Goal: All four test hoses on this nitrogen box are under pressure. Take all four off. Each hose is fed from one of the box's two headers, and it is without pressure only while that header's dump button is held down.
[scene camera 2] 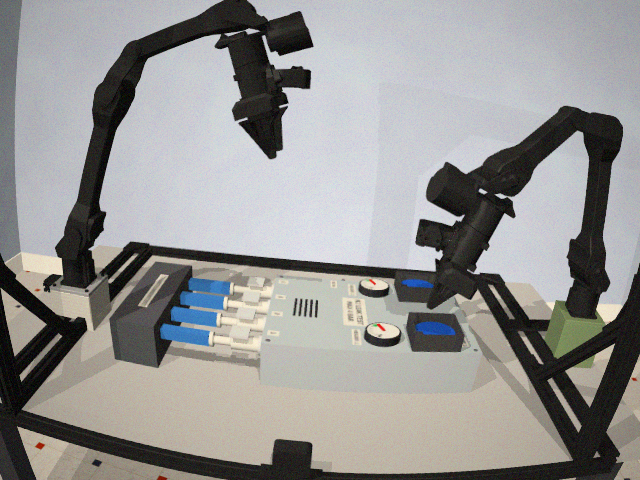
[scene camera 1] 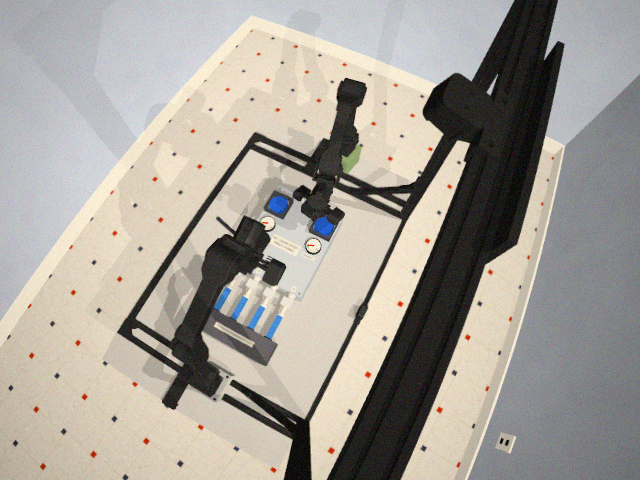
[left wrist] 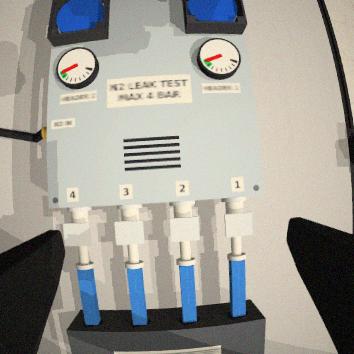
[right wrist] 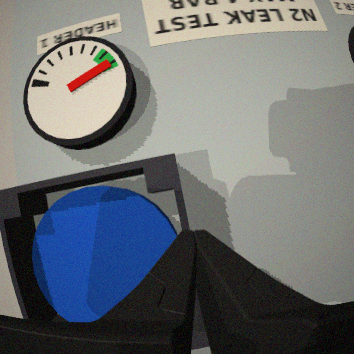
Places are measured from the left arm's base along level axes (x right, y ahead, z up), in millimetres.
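Pixels of known places: left gripper, fingertip midpoint: (scene camera 2: pixel 276 154) (scene camera 1: pixel 259 259) (left wrist: pixel 176 238); right gripper, fingertip midpoint: (scene camera 2: pixel 428 308) (scene camera 1: pixel 313 220) (right wrist: pixel 192 241); left arm's base, origin of the base link: (scene camera 2: pixel 78 280) (scene camera 1: pixel 210 381); right arm's base, origin of the base link: (scene camera 2: pixel 580 311) (scene camera 1: pixel 345 148).
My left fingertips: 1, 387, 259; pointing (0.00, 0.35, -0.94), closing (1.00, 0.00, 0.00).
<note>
Ahead of a thing's pixels: the offset from my left fingertips to its top centre, as dx, dy, dz. "pt": to the spot under its first point.
Blue hoses 1 {pt +89, -120, -274} (left wrist: pixel 237 285) (scene camera 2: pixel 187 334), 2 (left wrist: pixel 188 292), 3 (left wrist: pixel 136 295) and 4 {pt -116, -125, -274} (left wrist: pixel 88 295) sit on white fittings on the pale nitrogen box {pt +66, +102, -258} (left wrist: pixel 215 120) (scene camera 2: pixel 330 366). The header 1 dump button {+74, +273, -242} (right wrist: pixel 100 250) (scene camera 2: pixel 434 328) (scene camera 1: pixel 324 226) and header 2 dump button {-116, +270, -242} (left wrist: pixel 80 15) (scene camera 1: pixel 278 204) are blue in dark housings. Needles of the header 1 gauge {pt +74, +192, -244} (right wrist: pixel 77 92) (left wrist: pixel 219 58) and header 2 gauge {pt -111, +180, -244} (left wrist: pixel 77 68) point at green. My left gripper (left wrist: pixel 176 238) (scene camera 2: pixel 272 153) is open, high above the hoses. My right gripper (right wrist: pixel 192 241) (scene camera 2: pixel 431 304) is shut, tips beside header 1's button.
A dark grey block (scene camera 2: pixel 134 330) (scene camera 1: pixel 258 346) (left wrist: pixel 170 337) holds the hoses' far ends. A black frame (scene camera 2: pixel 155 453) surrounds the work area. A thin black line {pt -240, +116, -324} (left wrist: pixel 17 134) enters the box's left side in the left wrist view. A green block (scene camera 2: pixel 573 335) (scene camera 1: pixel 351 159) supports my right arm.
</note>
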